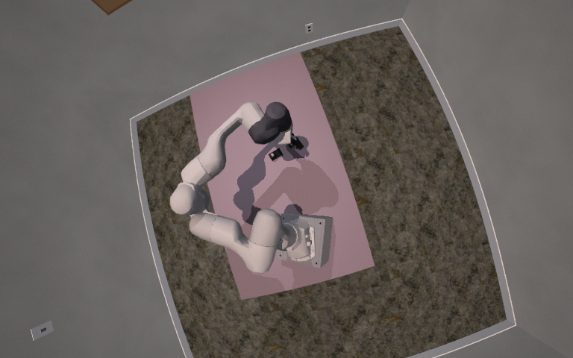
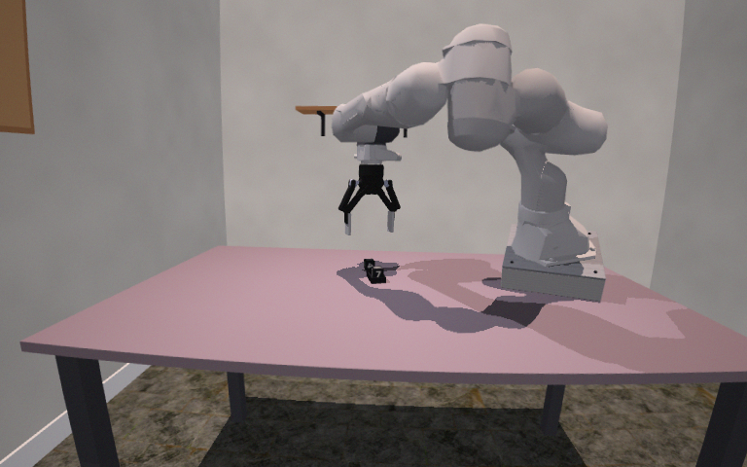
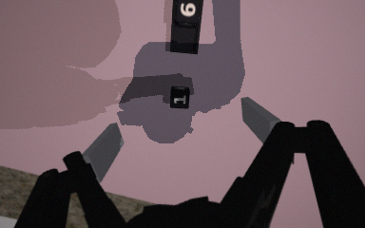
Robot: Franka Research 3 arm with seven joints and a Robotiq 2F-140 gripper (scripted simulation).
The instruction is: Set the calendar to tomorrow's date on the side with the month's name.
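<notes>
My hand is 11 cm above the black digit cube. The rest, counted from my hand: black calendar tray: 3 cm behind, 10 cm to the left, 11 cm below.
</notes>
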